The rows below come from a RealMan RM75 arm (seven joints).
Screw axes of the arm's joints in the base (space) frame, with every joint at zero. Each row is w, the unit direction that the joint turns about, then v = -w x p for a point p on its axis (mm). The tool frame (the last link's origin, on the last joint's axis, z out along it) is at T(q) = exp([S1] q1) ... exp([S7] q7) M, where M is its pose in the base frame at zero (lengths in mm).
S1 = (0, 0, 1, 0, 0, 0)
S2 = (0, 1, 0, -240.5, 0, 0)
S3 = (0, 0, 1, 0, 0, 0)
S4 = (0, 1, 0, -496.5, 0, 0)
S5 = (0, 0, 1, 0, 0, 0)
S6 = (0, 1, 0, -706.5, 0, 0)
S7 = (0, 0, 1, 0, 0, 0)
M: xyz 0 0 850.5 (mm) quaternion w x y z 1 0 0 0
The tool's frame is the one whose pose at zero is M.
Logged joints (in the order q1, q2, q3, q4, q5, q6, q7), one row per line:
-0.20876 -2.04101 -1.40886 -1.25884 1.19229 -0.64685 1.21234
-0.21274 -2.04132 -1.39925 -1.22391 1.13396 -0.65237 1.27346
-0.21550 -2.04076 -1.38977 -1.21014 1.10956 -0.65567 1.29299
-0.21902 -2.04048 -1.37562 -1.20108 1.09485 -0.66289 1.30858
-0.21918 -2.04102 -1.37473 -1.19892 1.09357 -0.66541 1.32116
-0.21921 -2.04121 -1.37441 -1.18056 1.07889 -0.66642 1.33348
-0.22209 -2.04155 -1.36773 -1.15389 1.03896 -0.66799 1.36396
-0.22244 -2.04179 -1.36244 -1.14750 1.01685 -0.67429 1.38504
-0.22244 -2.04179 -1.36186 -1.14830 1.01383 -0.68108 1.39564
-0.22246 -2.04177 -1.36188 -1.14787 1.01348 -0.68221 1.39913
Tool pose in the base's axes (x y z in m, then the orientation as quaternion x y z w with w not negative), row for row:
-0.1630 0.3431 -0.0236 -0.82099 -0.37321 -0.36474 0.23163
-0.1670 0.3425 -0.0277 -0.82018 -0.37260 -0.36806 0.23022
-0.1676 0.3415 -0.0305 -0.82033 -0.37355 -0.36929 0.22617
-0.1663 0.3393 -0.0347 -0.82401 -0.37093 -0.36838 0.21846
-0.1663 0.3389 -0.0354 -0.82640 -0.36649 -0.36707 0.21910
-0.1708 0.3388 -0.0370 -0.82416 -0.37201 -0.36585 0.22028
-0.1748 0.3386 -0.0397 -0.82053 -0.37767 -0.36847 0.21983
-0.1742 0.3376 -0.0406 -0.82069 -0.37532 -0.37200 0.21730
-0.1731 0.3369 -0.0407 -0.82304 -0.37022 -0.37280 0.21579
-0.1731 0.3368 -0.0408 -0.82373 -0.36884 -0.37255 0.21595
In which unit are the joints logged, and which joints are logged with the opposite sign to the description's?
The joints are logged in radians. Opposite sign: none.
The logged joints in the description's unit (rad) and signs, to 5 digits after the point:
-0.20876 -2.04101 -1.40886 -1.25884 1.19229 -0.64685 1.21234
-0.21274 -2.04132 -1.39925 -1.22391 1.13396 -0.65237 1.27346
-0.21550 -2.04076 -1.38977 -1.21014 1.10956 -0.65567 1.29299
-0.21902 -2.04048 -1.37562 -1.20108 1.09485 -0.66289 1.30858
-0.21918 -2.04102 -1.37473 -1.19892 1.09357 -0.66541 1.32116
-0.21921 -2.04121 -1.37441 -1.18056 1.07889 -0.66642 1.33348
-0.22209 -2.04155 -1.36773 -1.15389 1.03896 -0.66799 1.36396
-0.22244 -2.04179 -1.36244 -1.14750 1.01685 -0.67429 1.38504
-0.22244 -2.04179 -1.36186 -1.14830 1.01383 -0.68108 1.39564
-0.22246 -2.04177 -1.36188 -1.14787 1.01348 -0.68221 1.39913

